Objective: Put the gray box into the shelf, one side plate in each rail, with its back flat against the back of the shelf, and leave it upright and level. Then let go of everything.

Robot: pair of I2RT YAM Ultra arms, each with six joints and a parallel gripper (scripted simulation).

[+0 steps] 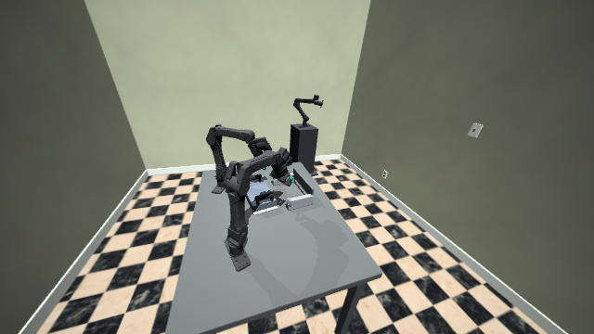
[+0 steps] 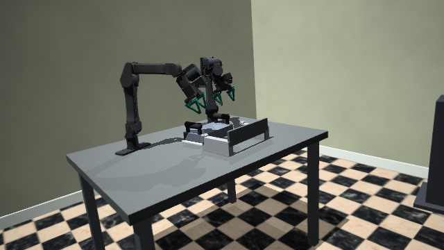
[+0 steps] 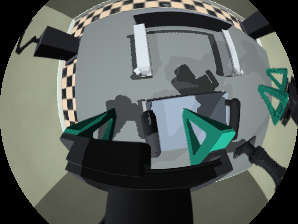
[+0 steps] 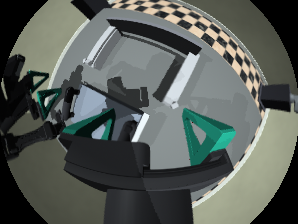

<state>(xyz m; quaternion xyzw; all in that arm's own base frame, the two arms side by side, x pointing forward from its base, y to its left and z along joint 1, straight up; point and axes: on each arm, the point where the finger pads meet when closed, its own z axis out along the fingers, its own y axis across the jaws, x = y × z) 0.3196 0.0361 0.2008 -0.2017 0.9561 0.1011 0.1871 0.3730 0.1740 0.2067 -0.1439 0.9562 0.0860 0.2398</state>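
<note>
My right gripper is now 12 cm past the gray box, 15 cm to the right of it and 15 cm above it. The rest, counted from my right hand: dark back plate 20 cm ahead, 12 cm to the left, 12 cm below.
Now: the gray box 150 mm below my left hand, 110 mm to the right of it and 70 mm behind it. Also, from my left hand: dark back plate 260 mm ahead, 140 mm to the right, 120 mm below.
</note>
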